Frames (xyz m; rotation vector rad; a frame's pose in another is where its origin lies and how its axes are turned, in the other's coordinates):
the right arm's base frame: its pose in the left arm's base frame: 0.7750 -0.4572 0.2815 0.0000 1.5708 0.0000
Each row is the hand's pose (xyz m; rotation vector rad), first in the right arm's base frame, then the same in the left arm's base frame.
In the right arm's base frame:
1: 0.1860 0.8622 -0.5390 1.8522 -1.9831 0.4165
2: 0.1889 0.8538 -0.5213 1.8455 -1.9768 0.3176
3: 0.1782 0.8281 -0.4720 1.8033 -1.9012 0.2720
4: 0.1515 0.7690 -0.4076 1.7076 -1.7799 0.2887
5: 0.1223 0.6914 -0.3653 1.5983 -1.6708 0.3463
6: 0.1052 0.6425 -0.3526 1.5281 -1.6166 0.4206
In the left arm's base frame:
1: 0.2360 0.4050 0.0955 1.3068 -0.8248 -0.8270
2: 0.2537 0.3966 0.0926 1.2487 -0.8073 -0.8820
3: 0.3030 0.3709 0.1033 1.2147 -0.7132 -0.8963
4: 0.3674 0.3118 0.1300 1.1945 -0.5575 -0.8490
5: 0.4097 0.2342 0.1592 1.1867 -0.4133 -0.7640
6: 0.4224 0.1853 0.1763 1.2007 -0.3413 -0.6824

